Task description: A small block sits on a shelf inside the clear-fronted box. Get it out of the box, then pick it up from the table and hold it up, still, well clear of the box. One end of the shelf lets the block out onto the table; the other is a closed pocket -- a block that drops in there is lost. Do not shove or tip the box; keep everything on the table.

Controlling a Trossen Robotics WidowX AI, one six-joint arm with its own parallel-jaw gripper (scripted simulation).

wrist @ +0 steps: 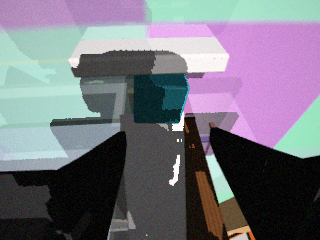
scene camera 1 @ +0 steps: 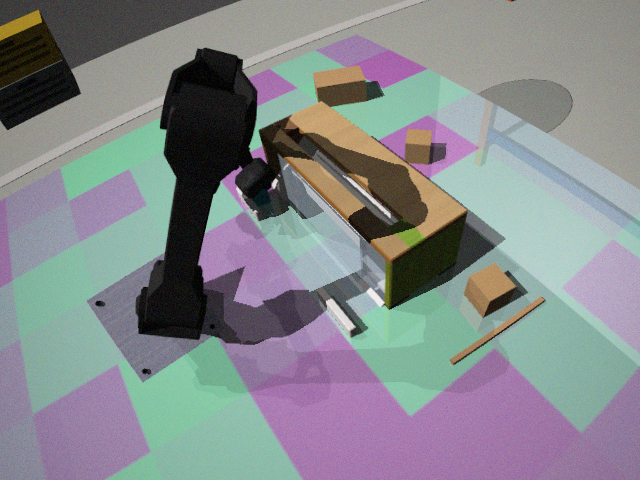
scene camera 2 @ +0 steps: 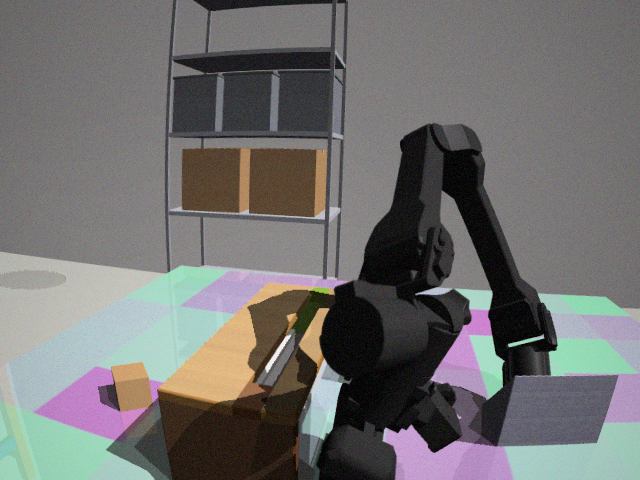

Scene:
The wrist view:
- my gripper: 168,135
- box: 166,180
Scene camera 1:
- my gripper: 262,179
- box: 397,230
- thin wooden stick: 483,340
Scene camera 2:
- box: 257,392

